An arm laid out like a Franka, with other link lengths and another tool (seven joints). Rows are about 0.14 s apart.
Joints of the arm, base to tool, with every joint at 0 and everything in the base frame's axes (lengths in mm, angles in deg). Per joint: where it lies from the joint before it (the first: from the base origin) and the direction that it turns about. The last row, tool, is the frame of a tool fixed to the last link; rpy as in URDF.
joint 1: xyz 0 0 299.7 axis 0 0 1
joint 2: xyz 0 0 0 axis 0 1 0
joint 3: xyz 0 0 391.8 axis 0 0 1
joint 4: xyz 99 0 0 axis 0 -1 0
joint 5: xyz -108.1 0 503 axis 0 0 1
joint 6: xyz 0 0 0 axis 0 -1 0
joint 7: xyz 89.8 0 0 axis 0 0 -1
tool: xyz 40 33 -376 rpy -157.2 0 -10.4
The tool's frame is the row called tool.
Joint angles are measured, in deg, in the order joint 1, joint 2, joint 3, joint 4, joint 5, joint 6, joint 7. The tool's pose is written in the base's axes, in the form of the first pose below.
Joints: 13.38, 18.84, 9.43, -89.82, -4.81, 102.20, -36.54
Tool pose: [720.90 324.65 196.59 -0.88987 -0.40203 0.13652 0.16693]
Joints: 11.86, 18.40, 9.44, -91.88, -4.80, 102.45, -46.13
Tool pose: [707.62 299.70 183.53 -0.85614 -0.46161 0.16160 0.16680]
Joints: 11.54, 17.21, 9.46, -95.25, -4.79, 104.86, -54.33
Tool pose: [693.44 291.85 169.57 -0.81974 -0.52131 0.17218 0.16315]
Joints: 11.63, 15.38, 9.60, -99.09, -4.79, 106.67, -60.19
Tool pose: [672.08 287.65 158.68 -0.78858 -0.56505 0.18332 0.15888]
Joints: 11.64, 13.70, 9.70, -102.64, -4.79, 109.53, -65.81
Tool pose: [659.64 284.57 148.90 -0.75804 -0.60700 0.18390 0.15200]
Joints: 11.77, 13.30, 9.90, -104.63, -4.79, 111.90, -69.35
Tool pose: [654.15 287.08 137.29 -0.73620 -0.63471 0.18276 0.14747]
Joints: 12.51, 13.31, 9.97, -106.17, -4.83, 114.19, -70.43
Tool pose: [649.84 296.95 124.54 -0.72516 -0.64914 0.17924 0.14366]
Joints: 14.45, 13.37, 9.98, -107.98, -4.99, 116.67, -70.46
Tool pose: [638.26 319.05 108.82 -0.71306 -0.66410 0.17711 0.13837]
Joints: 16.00, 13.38, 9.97, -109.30, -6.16, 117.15, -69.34
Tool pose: [623.63 327.53 96.31 -0.70768 -0.66866 0.18749 0.13007]
